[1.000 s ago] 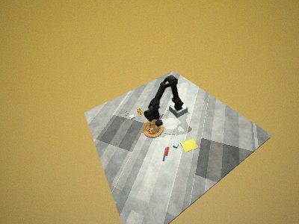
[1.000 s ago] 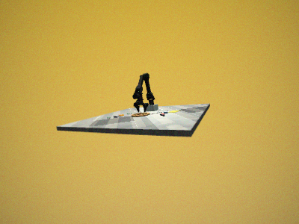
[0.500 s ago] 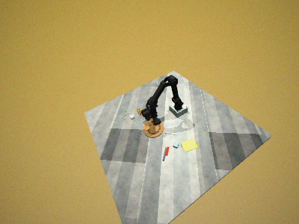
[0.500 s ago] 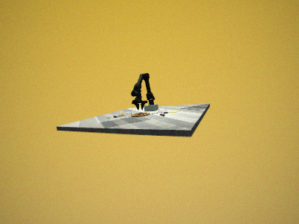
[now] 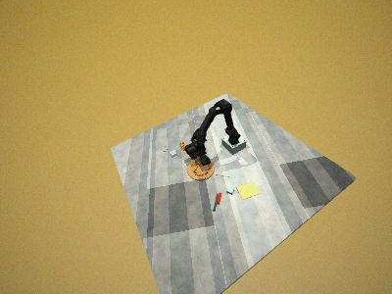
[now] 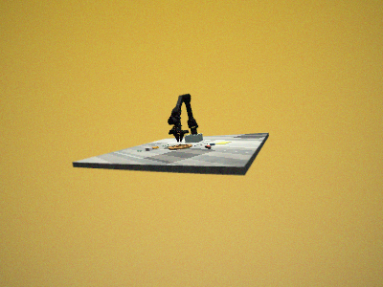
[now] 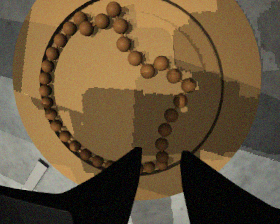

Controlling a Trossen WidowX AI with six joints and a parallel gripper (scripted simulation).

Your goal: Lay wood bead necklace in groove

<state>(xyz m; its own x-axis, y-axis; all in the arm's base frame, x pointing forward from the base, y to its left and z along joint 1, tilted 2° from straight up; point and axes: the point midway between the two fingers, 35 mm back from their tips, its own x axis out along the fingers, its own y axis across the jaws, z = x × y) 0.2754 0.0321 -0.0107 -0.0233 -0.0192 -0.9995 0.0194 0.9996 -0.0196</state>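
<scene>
The round bead board lies 3 cm to the left of my gripper tip, 3 cm below it and 3 cm ahead of it. The rest, counted from my gripper tip: thin grey stick: 16 cm to the left, 9 cm behind, 4 cm below; small blue block: 28 cm to the left, 7 cm behind, 3 cm below; grey piece: 20 cm to the right, 17 cm ahead, 3 cm below.
</scene>
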